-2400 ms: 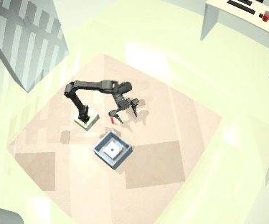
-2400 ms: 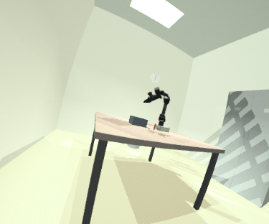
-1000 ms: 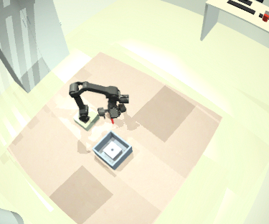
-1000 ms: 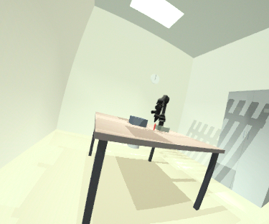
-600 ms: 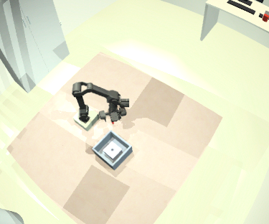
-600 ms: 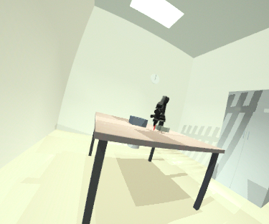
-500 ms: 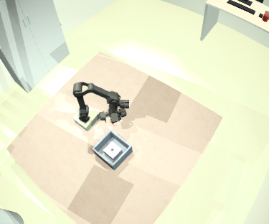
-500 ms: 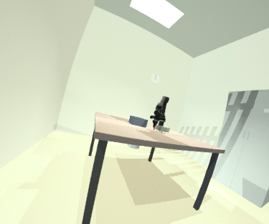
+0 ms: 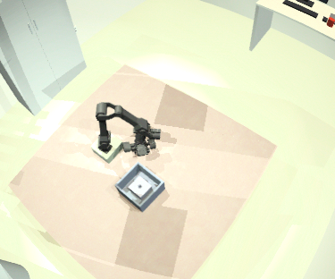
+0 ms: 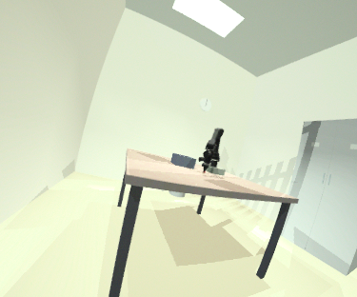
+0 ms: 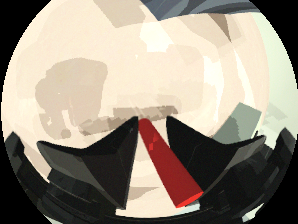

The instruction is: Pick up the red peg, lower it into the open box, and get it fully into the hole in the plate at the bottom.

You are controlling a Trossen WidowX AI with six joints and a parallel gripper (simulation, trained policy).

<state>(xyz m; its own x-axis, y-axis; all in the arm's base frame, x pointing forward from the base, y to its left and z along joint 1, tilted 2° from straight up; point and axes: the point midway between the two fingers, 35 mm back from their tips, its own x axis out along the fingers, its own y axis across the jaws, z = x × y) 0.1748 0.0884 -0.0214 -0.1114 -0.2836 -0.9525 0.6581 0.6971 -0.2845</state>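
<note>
The grey-blue box lies 140 mm ahead of my gripper tip, 180 mm to the right of it and 20 mm above it. From my gripper tip the other things lie so: red peg: 10 mm to the left, 30 mm above.
</note>
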